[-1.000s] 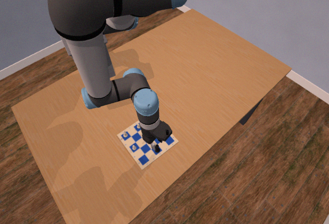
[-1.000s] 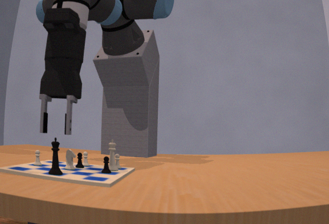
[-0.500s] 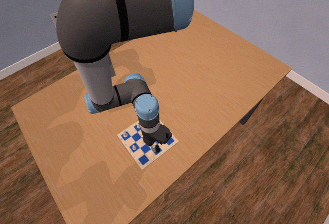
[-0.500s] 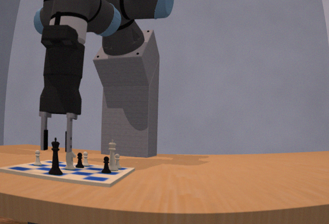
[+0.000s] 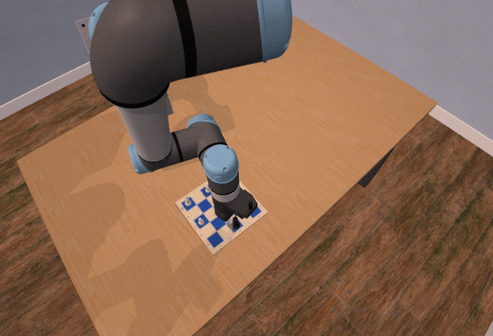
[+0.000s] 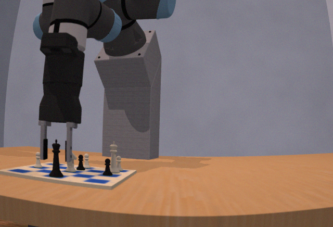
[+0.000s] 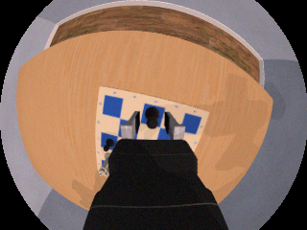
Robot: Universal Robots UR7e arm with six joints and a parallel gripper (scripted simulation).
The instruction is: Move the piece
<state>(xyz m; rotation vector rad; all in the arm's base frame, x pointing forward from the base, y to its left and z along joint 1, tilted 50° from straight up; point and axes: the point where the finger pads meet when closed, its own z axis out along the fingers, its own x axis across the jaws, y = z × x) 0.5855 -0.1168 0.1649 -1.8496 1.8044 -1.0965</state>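
My gripper is now 1 cm above the black piece. Also, from my hand: white king 9 cm behind, 11 cm to the left, 1 cm below; chessboard 7 cm behind, 3 cm to the left, 5 cm below.
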